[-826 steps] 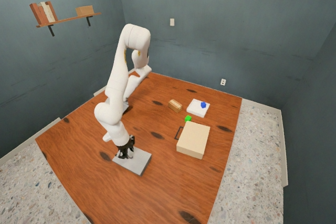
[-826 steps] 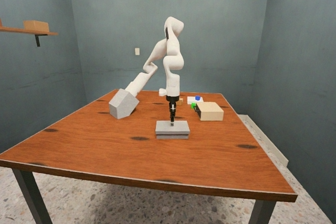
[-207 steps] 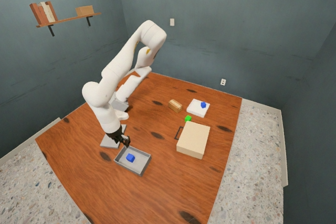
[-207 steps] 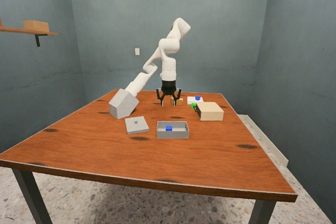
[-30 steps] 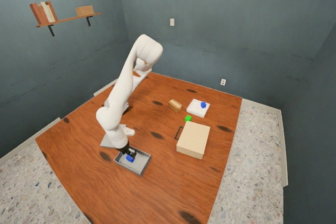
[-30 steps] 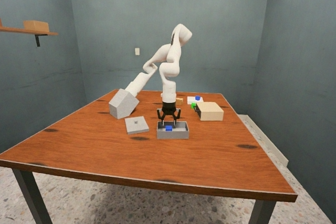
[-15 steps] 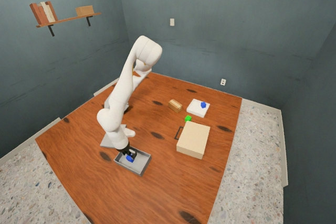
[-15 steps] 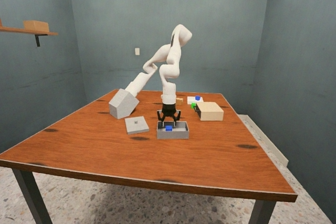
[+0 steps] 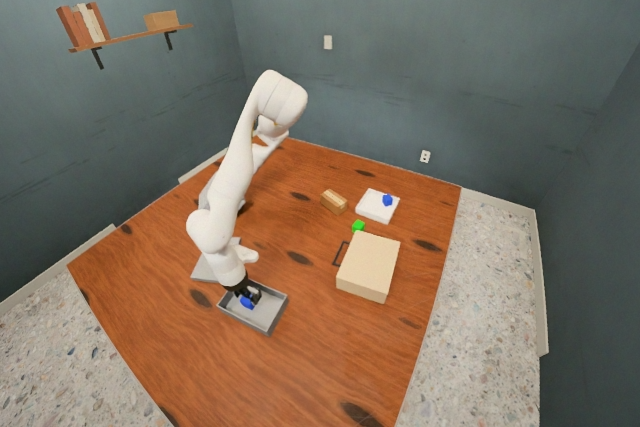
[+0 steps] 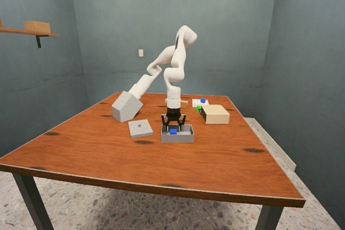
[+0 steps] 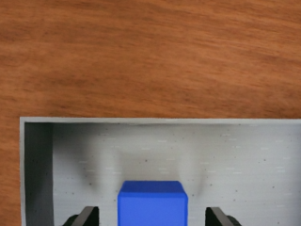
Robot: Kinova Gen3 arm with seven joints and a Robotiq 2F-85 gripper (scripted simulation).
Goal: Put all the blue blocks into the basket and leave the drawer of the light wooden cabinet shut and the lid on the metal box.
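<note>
Now: the grey metal box 2 cm ahead of my hand, 1 cm to the left of it and 3 cm below it. Also, from my hand: light wooden cabinet (16 cm ahead, 36 cm to the left, 2 cm below); then green block (2 cm ahead, 47 cm to the left, 3 cm below); then metal lid (23 cm behind, 1 cm to the right, 4 cm below).
</note>
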